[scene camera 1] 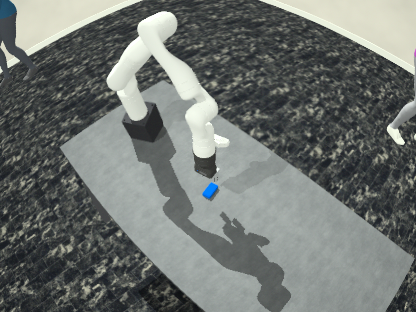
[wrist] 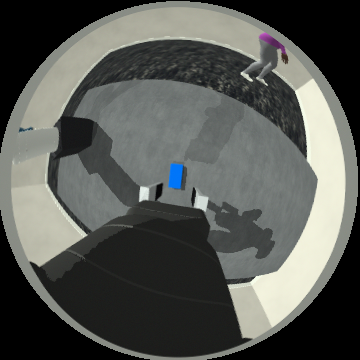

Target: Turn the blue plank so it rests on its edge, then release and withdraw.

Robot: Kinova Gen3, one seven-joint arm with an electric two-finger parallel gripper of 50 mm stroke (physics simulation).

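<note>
The blue plank (scene camera 1: 210,190) (wrist: 176,176) is a small bright blue block on the grey table (scene camera 1: 330,250) (wrist: 135,110). It looks to lie flat with a broad face up, with a thin shadow along one side. My gripper (scene camera 1: 216,178) (wrist: 176,191) is open and empty, with its fingers apart above the table. In the scene view the fingertips are close to the plank's upper right end. In the wrist view the plank shows ahead of the gap between the fingers, apart from both. Its underside is hidden.
The arm's black base (scene camera 1: 143,123) (wrist: 75,136) stands at one end of the table. Shadows of the arm and gripper fall across the table top. A person in a magenta top (wrist: 270,52) stands beyond the table, and another person (scene camera 1: 11,35) stands at the upper left.
</note>
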